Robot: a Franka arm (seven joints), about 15 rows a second.
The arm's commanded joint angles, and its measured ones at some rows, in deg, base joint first. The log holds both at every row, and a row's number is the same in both.
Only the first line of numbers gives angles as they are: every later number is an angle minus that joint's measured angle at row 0.
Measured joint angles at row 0:
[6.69 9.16 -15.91 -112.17 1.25 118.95 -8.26]
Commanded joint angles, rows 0 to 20:
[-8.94 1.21 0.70 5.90 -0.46 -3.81 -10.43]
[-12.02 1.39 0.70 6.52 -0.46 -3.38 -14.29]
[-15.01 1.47 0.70 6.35 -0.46 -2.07 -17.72]
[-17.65 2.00 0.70 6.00 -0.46 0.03 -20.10]
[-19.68 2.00 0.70 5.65 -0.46 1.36 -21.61]
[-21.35 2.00 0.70 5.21 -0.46 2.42 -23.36]
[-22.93 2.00 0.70 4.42 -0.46 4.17 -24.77]
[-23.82 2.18 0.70 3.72 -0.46 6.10 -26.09]
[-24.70 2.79 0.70 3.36 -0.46 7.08 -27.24]
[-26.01 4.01 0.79 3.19 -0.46 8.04 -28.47]
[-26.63 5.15 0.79 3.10 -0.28 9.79 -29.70]
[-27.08 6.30 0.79 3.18 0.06 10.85 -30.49]
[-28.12 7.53 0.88 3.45 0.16 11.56 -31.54]
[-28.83 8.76 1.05 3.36 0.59 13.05 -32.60]
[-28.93 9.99 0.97 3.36 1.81 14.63 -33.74]
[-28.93 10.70 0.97 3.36 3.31 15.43 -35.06]
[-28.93 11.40 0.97 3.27 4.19 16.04 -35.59]
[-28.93 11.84 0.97 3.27 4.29 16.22 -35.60]
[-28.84 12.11 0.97 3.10 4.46 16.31 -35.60]
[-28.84 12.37 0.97 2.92 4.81 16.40 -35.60]
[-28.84 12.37 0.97 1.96 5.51 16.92 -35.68]
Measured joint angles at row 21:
[-28.04 12.49 0.13 3.42 3.61 15.29 -34.29]
